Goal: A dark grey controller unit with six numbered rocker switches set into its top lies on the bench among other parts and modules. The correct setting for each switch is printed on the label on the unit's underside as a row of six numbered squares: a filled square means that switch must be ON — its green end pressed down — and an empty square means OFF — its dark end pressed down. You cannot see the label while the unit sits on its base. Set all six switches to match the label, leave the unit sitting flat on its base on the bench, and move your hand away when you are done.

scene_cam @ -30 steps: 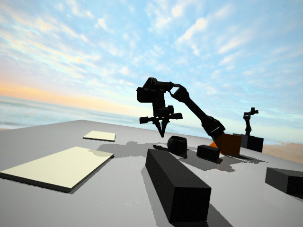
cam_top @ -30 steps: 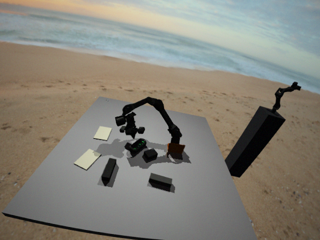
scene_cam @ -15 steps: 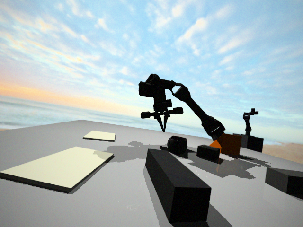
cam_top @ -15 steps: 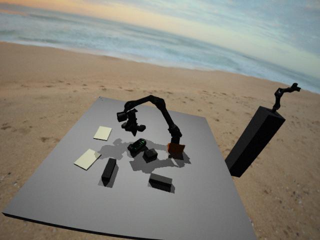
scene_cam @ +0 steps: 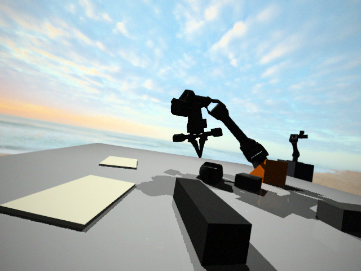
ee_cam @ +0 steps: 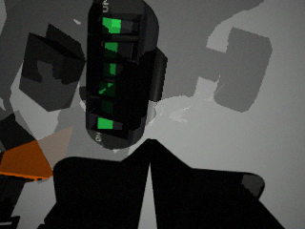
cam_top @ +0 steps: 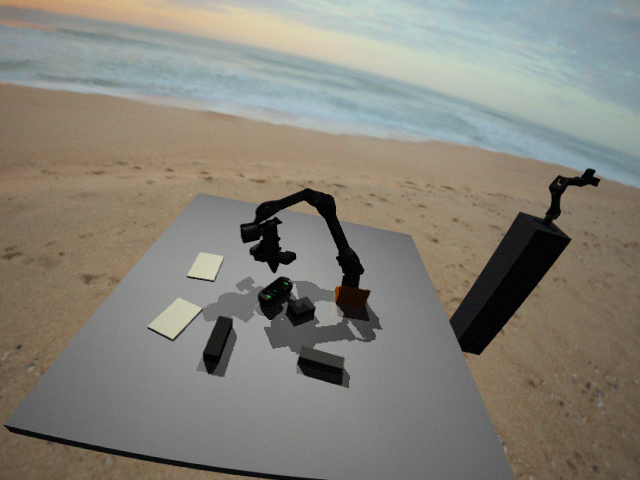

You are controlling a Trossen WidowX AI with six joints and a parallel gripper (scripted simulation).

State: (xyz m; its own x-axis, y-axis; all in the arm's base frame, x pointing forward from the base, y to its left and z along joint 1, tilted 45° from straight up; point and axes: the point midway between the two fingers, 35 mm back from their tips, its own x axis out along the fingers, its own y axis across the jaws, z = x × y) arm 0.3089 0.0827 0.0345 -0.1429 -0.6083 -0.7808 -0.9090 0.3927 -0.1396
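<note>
My gripper tip is now 14 cm past the small dark block, 11 cm to the right of it and 4 cm above it. Round my gripper tip: long black block: 33 cm to the left, 9 cm ahead, 4 cm below; then grey block: 30 cm to the left, 24 cm behind, 4 cm below.
</note>
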